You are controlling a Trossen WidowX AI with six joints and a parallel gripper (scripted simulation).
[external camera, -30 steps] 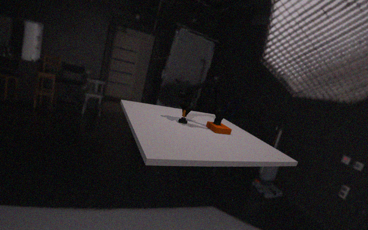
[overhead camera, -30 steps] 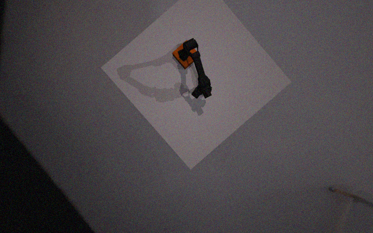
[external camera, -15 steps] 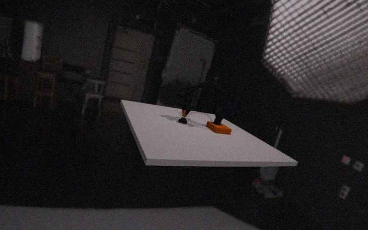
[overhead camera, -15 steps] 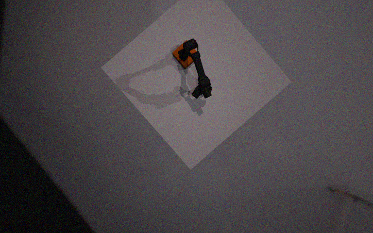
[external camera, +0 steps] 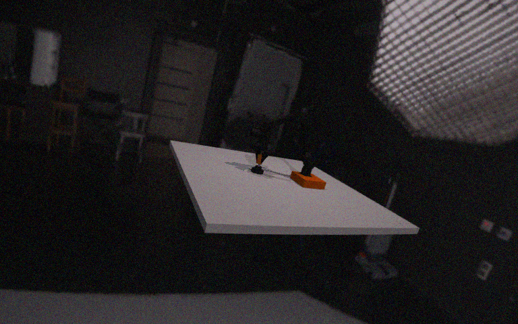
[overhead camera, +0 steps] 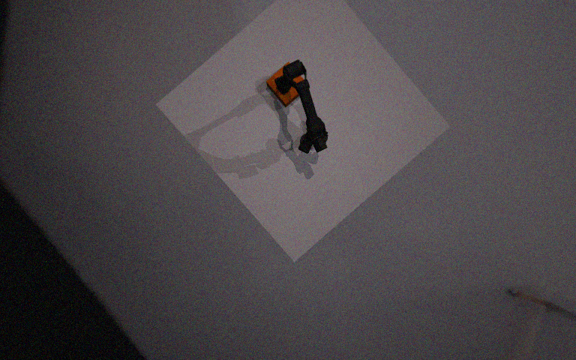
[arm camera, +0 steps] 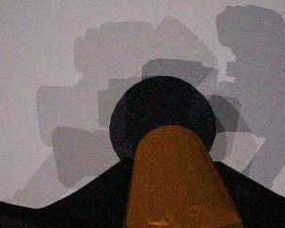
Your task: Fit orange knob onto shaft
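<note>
Right now my gripper tip is 40 mm above the pedestal with D-shaped shaft and 10 mm past it. The rest, counted from my gripper tip: orange knob 30 mm above.
</note>
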